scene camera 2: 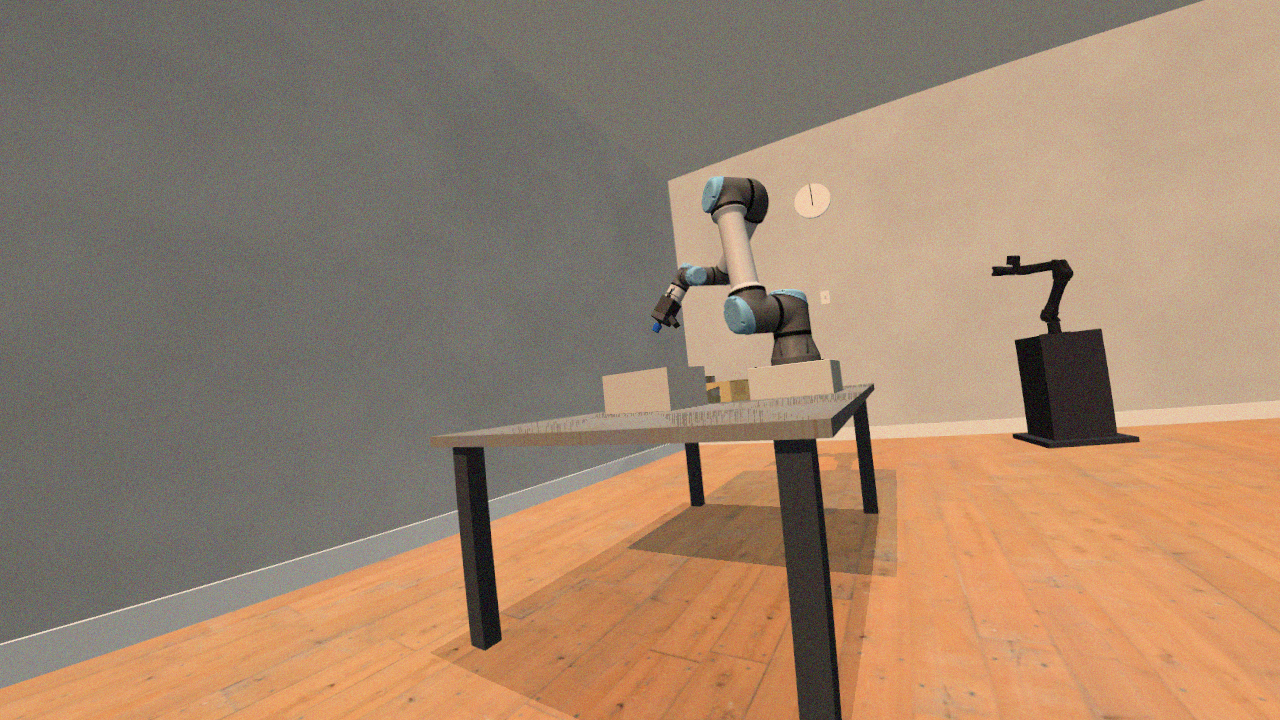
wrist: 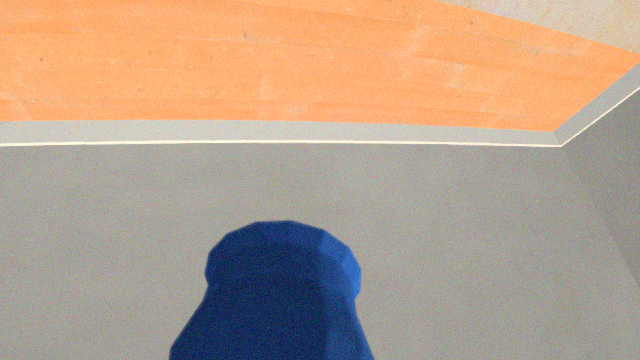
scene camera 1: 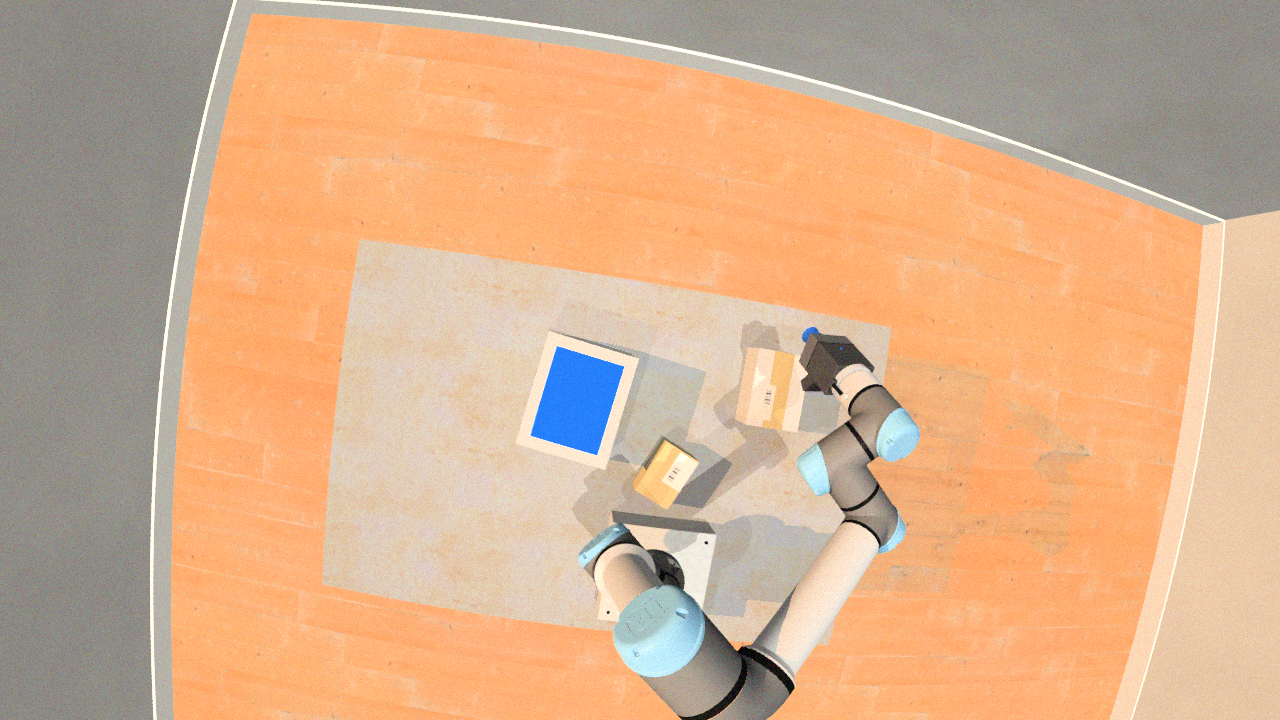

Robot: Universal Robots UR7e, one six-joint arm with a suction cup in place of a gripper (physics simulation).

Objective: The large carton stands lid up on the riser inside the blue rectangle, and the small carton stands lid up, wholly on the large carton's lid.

A riser shows in scene camera 2 (670, 388) and in scene camera 1 (579, 392); in the wrist view it is out of frame. A small carton shows in scene camera 2 and in scene camera 1; in the wrist view it is out of frame. The same spot on the small carton: (scene camera 2: 725, 391) is (scene camera 1: 639, 477).
